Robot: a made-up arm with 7 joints.
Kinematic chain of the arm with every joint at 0, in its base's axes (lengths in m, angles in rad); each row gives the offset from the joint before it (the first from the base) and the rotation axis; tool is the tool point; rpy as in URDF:
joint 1: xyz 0 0 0.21 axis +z
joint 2: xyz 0 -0.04 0.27 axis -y
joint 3: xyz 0 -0.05 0.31 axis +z
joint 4: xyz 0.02 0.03 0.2 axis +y
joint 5: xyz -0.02 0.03 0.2 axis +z
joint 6: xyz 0 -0.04 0.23 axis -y
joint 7: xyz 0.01 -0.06 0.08 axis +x
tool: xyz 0 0 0 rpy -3.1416 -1.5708 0
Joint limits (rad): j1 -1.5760..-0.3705 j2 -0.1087..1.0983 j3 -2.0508..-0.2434 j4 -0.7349..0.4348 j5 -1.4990..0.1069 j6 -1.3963..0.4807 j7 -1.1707..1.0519
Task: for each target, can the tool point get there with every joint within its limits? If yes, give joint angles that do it. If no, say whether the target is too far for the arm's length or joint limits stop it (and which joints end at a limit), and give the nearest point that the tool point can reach.
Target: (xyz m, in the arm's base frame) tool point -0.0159 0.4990 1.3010
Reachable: yes | joints -1.2929 0.5283 -1.7869 -0.4282 -0.4353 -0.4677 0.8404
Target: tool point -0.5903 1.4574 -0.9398
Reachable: no: too far | nearest point -0.3378 0.8340 0.5029 | short by 1.592 m
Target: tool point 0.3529 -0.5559 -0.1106
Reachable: no: joint limits stop it (at a limit: joint 1, joint 2, joint 3, joint 4, joint 5, joint 6) | nearest point 0.2369 -0.2222 1.2160 | short by 1.373 m
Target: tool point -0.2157 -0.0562 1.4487
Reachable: yes | joints -0.8721 0.0608 -1.3424 0.1773 -0.4706 -0.9329 0.3120
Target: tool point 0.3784 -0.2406 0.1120
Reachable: no: joint limits stop it (at a limit: joint 2, joint 3, joint 4, joint 5, joint 6) | nearest point 0.2741 -0.1743 1.2160 | short by 1.111 m
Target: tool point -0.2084 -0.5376 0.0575
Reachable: no: joint limits stop it (at a limit: joint 1, joint 2, joint 3, joint 4, joint 6) | nearest point -0.7886 0.2714 0.5116 | short by 1.094 m
